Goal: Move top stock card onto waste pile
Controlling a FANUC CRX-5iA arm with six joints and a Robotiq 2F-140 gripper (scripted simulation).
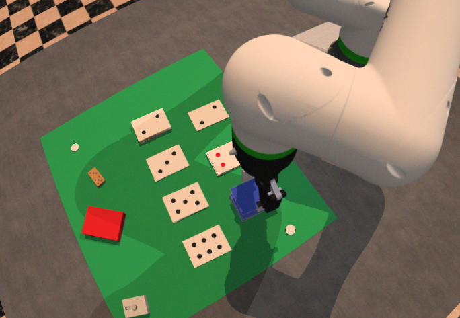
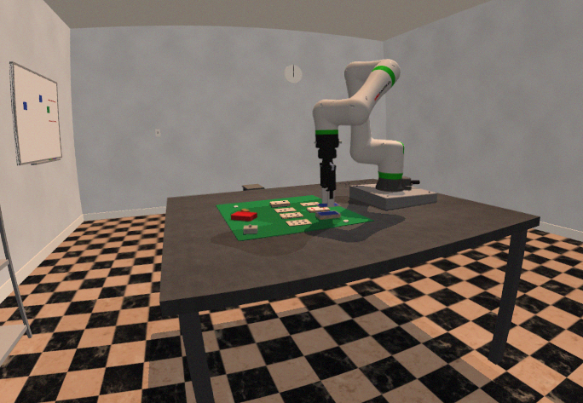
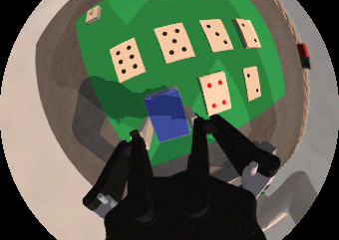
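Now: hand 12 cm to the left of the red-pip card, 7 cm above it and 1 cm short of it. Also, from my hand: red block 34 cm ahead, 7 cm to the right, 7 cm below; green mat 16 cm ahead, 13 cm to the right, 9 cm below; small button box 33 cm ahead, 13 cm to the left, 6 cm below.
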